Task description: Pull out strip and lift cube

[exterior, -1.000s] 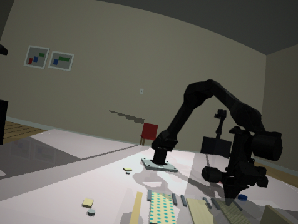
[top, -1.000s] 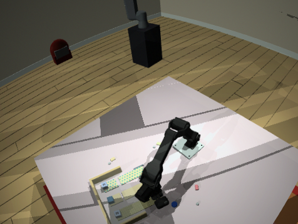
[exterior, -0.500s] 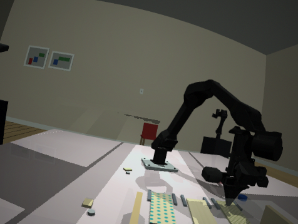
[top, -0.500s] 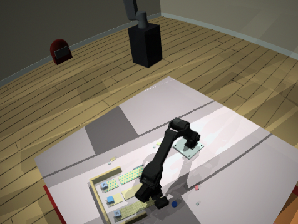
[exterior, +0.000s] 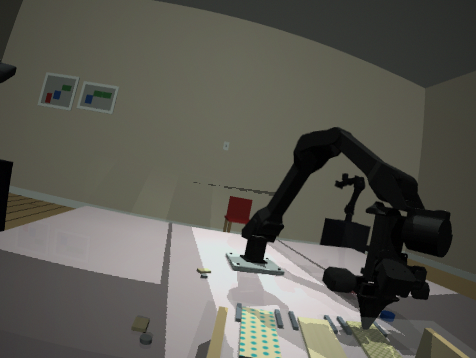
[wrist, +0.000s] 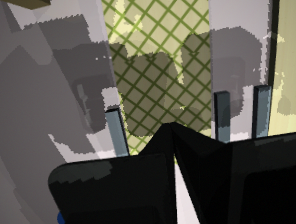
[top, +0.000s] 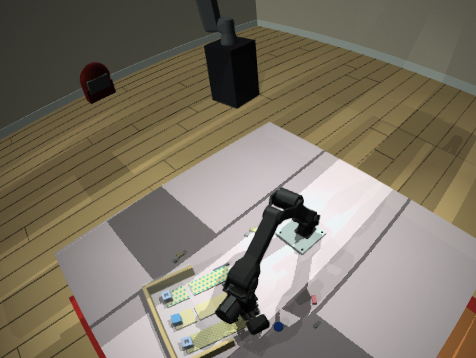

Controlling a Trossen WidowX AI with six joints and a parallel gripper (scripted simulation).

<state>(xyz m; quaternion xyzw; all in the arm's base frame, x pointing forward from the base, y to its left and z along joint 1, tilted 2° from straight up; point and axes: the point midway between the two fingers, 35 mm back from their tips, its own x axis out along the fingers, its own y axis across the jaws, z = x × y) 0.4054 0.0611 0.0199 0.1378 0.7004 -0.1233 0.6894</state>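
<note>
Now: the blue disc 3 cm behind my gripper tip and 10 cm to the left of it.
</note>
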